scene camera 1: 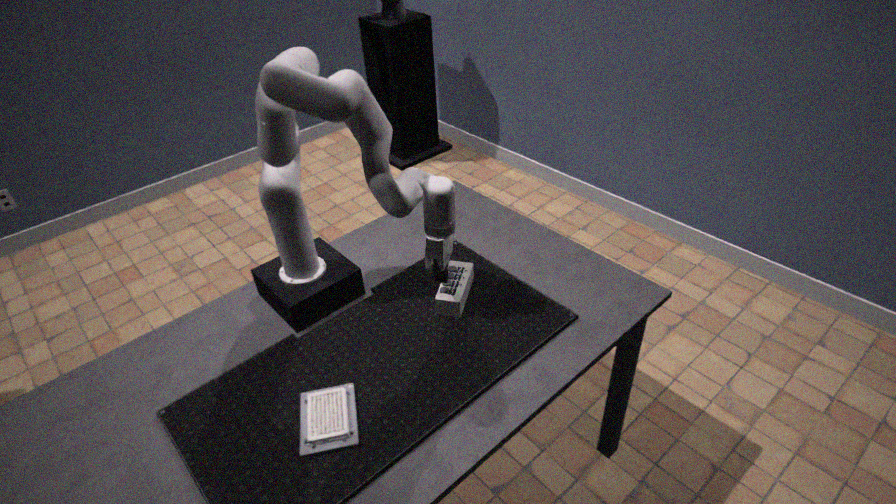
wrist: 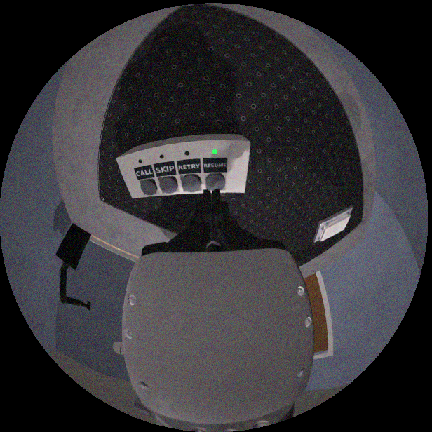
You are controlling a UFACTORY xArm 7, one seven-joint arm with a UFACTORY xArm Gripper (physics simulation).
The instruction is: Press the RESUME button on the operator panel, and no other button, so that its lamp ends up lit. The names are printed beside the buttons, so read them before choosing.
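Note:
The operator panel (scene camera 1: 454, 299) (wrist: 236, 172) is a pale box on the dark mat. In the wrist view its round grey buttons stand in a row under the labels CALL, SKIP, RETRY and RESUME. The RESUME button (wrist: 215, 181) is at the right end, and its lamp (wrist: 215, 151) above the label is lit green. The lamps over the CALL button (wrist: 148, 186), the SKIP button (wrist: 168, 185) and the RETRY button (wrist: 191, 183) are dark. My gripper (scene camera 1: 439, 275) (wrist: 210, 200) is shut and empty. Its tips show at the lower edge of the RESUME button; any contact is unclear.
A framed sheet of printed text (scene camera 1: 327, 413) (wrist: 335, 225) lies on the dark mat (scene camera 1: 401, 369) (wrist: 300, 125), well away from the panel. The arm's black base block (scene camera 1: 307, 300) stands on the grey table (scene camera 1: 532, 401). A black pedestal (scene camera 1: 401, 81) stands on the floor behind.

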